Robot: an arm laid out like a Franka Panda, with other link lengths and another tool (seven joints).
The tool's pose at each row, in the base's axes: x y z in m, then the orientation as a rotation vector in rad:
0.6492 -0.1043 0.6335 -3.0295 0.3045 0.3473
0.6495 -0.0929 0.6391 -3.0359 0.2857 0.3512
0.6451 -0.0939 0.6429 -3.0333 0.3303 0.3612
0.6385 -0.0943 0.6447 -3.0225 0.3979 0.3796
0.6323 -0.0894 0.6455 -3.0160 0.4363 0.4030
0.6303 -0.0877 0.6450 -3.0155 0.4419 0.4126
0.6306 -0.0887 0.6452 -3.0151 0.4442 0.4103
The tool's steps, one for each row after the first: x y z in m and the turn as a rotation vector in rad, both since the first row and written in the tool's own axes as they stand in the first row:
-0.0031 -0.0115 -0.0044 -0.0066 -0.0020 -0.0119
-0.0080 -0.0098 -0.0072 -0.0068 -0.0072 0.0176
-0.0147 -0.0082 -0.0076 -0.0024 -0.0182 0.0621
-0.0217 -0.0117 -0.0065 -0.0026 -0.0326 0.0880
-0.0238 -0.0130 -0.0054 -0.0044 -0.0385 0.0920
-0.0234 -0.0121 -0.0058 -0.0037 -0.0370 0.0934

